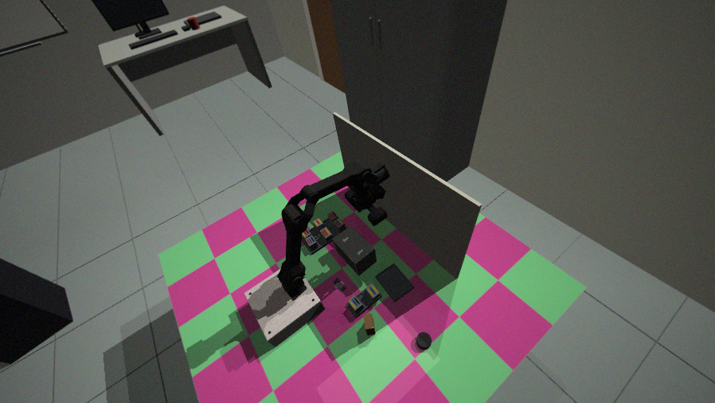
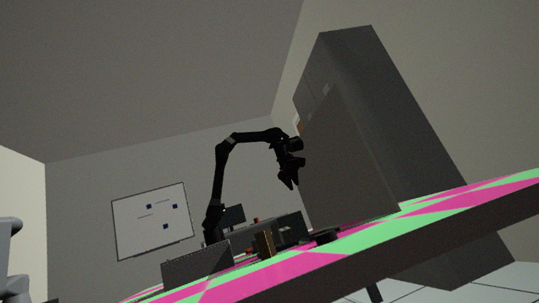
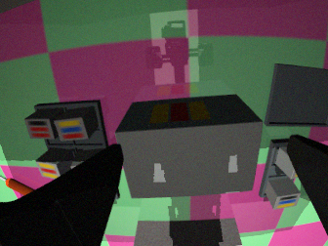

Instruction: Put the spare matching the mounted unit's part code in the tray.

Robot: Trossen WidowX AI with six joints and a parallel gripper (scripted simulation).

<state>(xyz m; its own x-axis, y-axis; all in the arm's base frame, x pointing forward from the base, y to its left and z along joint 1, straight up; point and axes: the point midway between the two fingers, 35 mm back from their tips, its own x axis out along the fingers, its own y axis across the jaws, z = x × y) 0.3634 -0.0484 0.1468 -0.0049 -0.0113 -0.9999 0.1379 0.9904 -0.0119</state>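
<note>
My gripper tip is 250 mm to the right of the grey spare, 150 mm above it and 90 mm past it. From my gripper tip the other things lie so: dark flat tray: 190 mm to the right, 190 mm below, 70 mm behind; then grey mounted unit: 150 mm below, 80 mm behind, 20 mm to the left; then tall board: 150 mm ahead, 30 mm above, 10 mm to the right.
</note>
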